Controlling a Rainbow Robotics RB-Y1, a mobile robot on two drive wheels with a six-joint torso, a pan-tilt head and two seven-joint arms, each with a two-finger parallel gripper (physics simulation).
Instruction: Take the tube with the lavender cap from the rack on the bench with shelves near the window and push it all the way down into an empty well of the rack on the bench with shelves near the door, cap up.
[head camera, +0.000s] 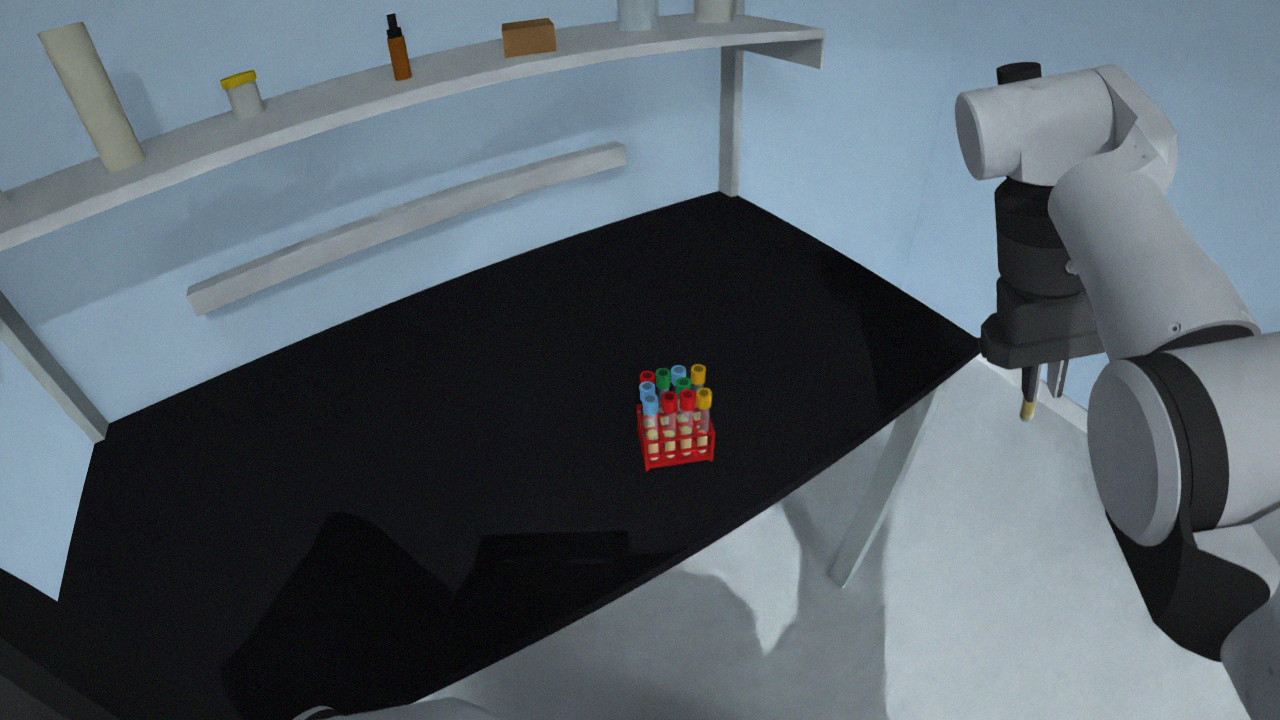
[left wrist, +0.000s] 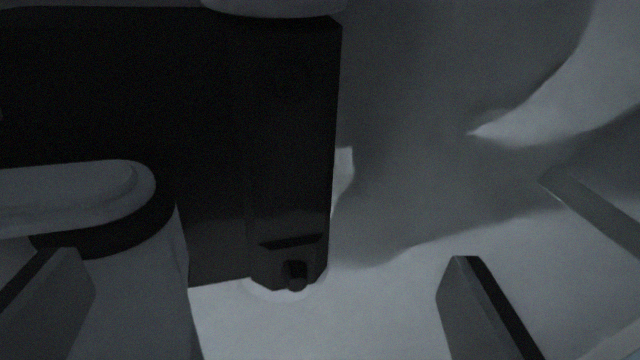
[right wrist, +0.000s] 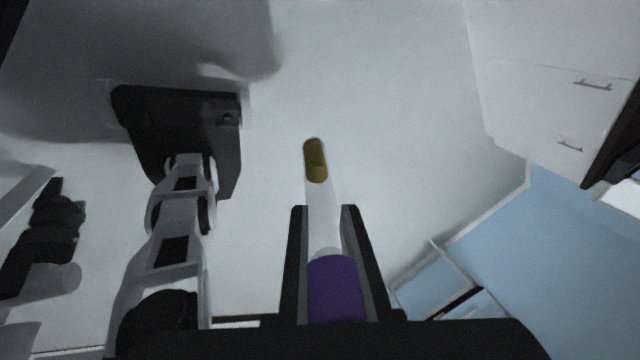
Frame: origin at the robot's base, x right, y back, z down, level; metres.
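Where they show: left gripper, fingertip midpoint: (left wrist: 272, 272) (right wrist: 70, 190); right gripper, fingertip midpoint: (head camera: 1041, 393) (right wrist: 324, 216).
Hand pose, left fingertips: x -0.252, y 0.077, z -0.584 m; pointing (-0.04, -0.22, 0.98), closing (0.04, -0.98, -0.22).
Things, the pixels of their top centre, and the offset from my left fingertips. "spot": a spot on its surface instead. Level surfaces: height alone.
- tube with the lavender cap, top centre: (right wrist: 384, 312) (head camera: 1056, 337) dx +0.456, dy -0.413, dz -0.642 m
- black bench, surface height: dz -0.330 m
- red rack, top centre: (head camera: 674, 418) dx +0.073, dy -0.449, dz -0.387 m
- shelf, surface height: dz -0.787 m
- beige cylinder, surface spot: (head camera: 93, 98) spot: dx -0.596, dy -0.271, dz -0.880 m
- yellow-lidded jar, surface spot: (head camera: 244, 95) spot: dx -0.535, dy -0.440, dz -0.820 m
- amber bottle, surface spot: (head camera: 399, 55) spot: dx -0.350, dy -0.573, dz -0.822 m
- brown box, surface spot: (head camera: 528, 38) spot: dx -0.216, dy -0.698, dz -0.811 m
- bench leg, surface spot: (head camera: 881, 501) spot: dx +0.473, dy -0.808, dz +0.144 m
The tube with the lavender cap (right wrist: 335, 290) (head camera: 1027, 411) is held upright, cap up, by my right gripper (right wrist: 324, 216) (head camera: 1044, 392), which is shut on it; its yellowish lower end sticks out below the fingers. In the head view it hangs beyond the right edge of the black bench (head camera: 447, 402). A red rack (head camera: 680, 462) stands on the bench to the left of that gripper, near the front edge. It holds several tubes with blue, red, green and yellow caps; gaps show in its middle row, but the wells are hard to see. My left gripper (left wrist: 272, 272) is open and empty.
A shelf (head camera: 331, 111) above the bench bears a beige cylinder (head camera: 93, 98), a yellow-lidded jar (head camera: 244, 95), an amber bottle (head camera: 399, 55) and a brown box (head camera: 528, 38). A bench leg (head camera: 881, 501) stands below the front edge. White drawers (right wrist: 550, 100) show in the right wrist view.
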